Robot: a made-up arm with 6 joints.
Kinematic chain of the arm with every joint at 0, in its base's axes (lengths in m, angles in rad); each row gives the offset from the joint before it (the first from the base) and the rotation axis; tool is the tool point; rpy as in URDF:
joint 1: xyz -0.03 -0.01 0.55 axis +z
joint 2: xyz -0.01 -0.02 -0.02 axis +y
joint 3: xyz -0.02 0 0.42 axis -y
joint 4: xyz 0.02 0 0.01 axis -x
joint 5: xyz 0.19 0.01 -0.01 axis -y
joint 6: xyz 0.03 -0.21 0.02 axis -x
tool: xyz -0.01 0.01 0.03 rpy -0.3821 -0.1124 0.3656
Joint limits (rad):
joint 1: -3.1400..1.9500
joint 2: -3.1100..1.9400
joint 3: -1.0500..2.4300
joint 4: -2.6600..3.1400
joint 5: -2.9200..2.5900
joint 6: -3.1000..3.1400
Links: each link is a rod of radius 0.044 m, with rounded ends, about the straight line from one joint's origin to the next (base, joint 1, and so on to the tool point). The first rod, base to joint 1, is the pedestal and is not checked.
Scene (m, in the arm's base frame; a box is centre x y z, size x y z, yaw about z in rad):
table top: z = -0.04
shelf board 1: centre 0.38 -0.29 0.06 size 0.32 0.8 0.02 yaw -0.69
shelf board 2: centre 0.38 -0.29 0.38 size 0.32 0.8 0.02 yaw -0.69
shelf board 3: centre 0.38 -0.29 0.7 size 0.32 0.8 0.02 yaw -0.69
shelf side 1: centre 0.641 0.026 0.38 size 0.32 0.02 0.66 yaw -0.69
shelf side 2: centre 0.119 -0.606 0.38 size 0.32 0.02 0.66 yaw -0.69
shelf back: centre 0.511 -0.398 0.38 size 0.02 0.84 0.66 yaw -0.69
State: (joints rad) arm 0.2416 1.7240 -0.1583 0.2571 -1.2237 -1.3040
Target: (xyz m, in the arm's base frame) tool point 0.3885 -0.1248 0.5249
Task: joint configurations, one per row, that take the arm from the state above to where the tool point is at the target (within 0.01 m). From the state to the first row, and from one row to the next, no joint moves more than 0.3 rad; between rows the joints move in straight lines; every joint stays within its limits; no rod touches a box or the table.
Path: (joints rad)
1: 0.4439 1.7960 -0.1508 0.0085 -1.2615 -1.2687
2: 0.6463 1.8680 -0.1434 -0.2401 -1.2993 -1.2335
3: 0.8486 1.9400 -0.1359 -0.4887 -1.3372 -1.1982
4: 0.8408 1.7082 -0.2518 -0.5140 -1.3477 -1.2284
5: 0.8331 1.4764 -0.3677 -0.5394 -1.3583 -1.2586
6: 0.8253 1.2445 -0.4837 -0.5647 -1.3689 -1.2887
7: 0.8175 1.0127 -0.5996 -0.5901 -1.3795 -1.3189
8: 0.5777 1.0054 -0.5187 -0.2955 -1.3323 -1.3337
9: 0.3379 0.9982 -0.4378 -0.0009 -1.2850 -1.3486

